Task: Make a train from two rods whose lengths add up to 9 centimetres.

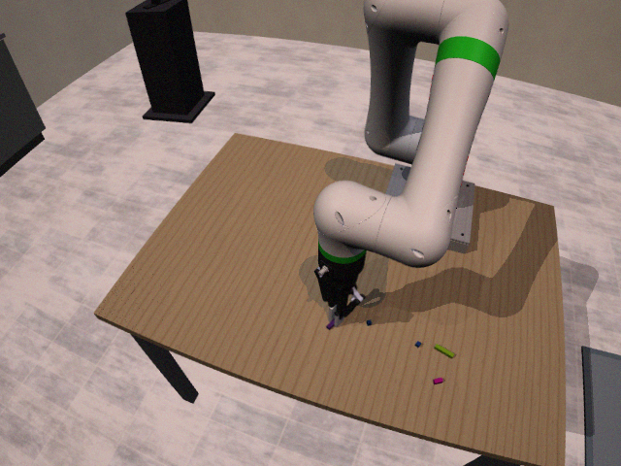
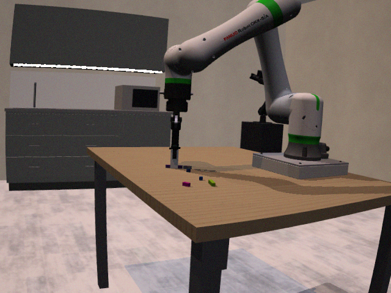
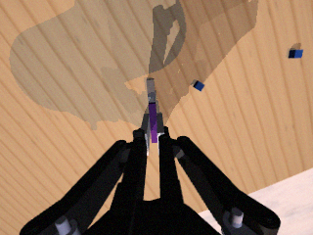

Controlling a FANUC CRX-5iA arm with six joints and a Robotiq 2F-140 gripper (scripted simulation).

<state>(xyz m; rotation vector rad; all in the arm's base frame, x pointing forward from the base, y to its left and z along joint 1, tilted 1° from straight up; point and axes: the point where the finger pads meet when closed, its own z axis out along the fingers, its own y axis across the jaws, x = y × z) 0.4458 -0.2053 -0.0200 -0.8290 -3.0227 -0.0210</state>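
Right now the purple rod is 3 cm below my hand. From my hand the other things lie so: grey rod (4 cm behind, 2 cm to the left, 3 cm below); magenta rod (11 cm ahead, 26 cm to the left, 3 cm below); lime rod (3 cm ahead, 27 cm to the left, 3 cm below).
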